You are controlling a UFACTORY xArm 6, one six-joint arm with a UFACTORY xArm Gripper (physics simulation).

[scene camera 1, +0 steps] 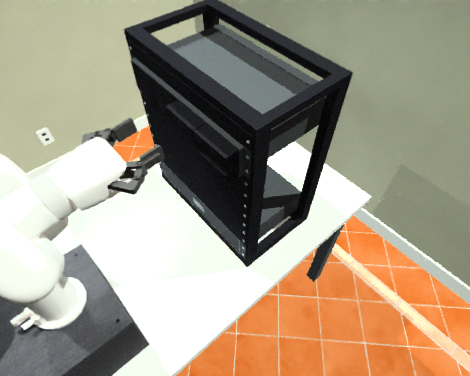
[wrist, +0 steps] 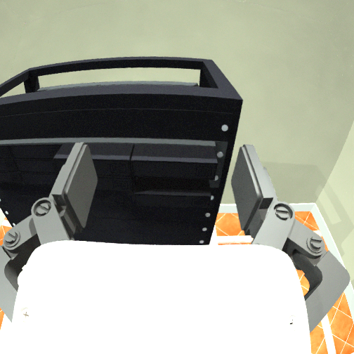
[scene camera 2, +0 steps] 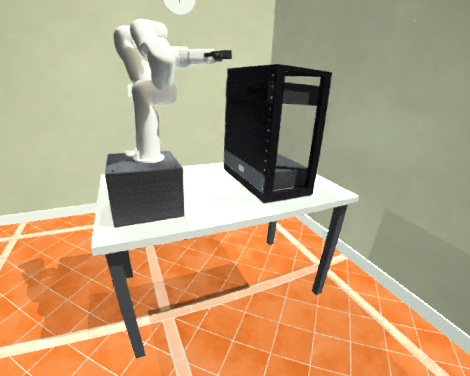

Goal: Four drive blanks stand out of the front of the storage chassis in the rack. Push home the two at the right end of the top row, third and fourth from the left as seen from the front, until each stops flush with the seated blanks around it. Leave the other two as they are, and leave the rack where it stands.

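Seen in the pictures: gripper, between the fingertips: (scene camera 1: pixel 147 137) (scene camera 2: pixel 226 55); arm's base, origin of its link: (scene camera 1: pixel 59 303) (scene camera 2: pixel 148 158).
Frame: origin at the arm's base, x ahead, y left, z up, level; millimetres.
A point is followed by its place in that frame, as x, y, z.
The black rack (scene camera 1: pixel 257 200) {481, -209, 151} (scene camera 2: pixel 273 135) {472, -208, 110} (wrist: pixel 125 98) stands upright on the table and holds the storage chassis (scene camera 1: pixel 225 67) {641, 58, 327} (wrist: pixel 100 141) near its top. At the right end of the top row, the third blank (scene camera 1: pixel 184 116) {440, -12, 325} (wrist: pixel 102 151) and fourth blank (scene camera 1: pixel 220 143) {436, -132, 325} (wrist: pixel 175 167) stand out side by side. A dark edge also shows below the fourth blank; the other protruding blanks are hard to tell apart in the dark front. My gripper (scene camera 1: pixel 144 139) {297, -95, 412} (scene camera 2: pixel 225 54) {297, -95, 412} (wrist: pixel 163 161) is open and empty, apart from the rack front. In the wrist view its left finger partly hides the third blank.
The white table (scene camera 1: pixel 210 300) {304, -198, -210} (scene camera 2: pixel 210 220) {181, -233, -210} carries the rack and the dark robot base (scene camera 1: pixel 115 345) {38, -160, -51} (scene camera 2: pixel 145 195) {-49, -153, -93}. A grey unit (scene camera 1: pixel 198 204) {483, 44, -115} (scene camera 2: pixel 241 168) {482, 39, -117} sits low in the rack. Walls stand behind the rack, and the rack's top frame rises above the chassis.
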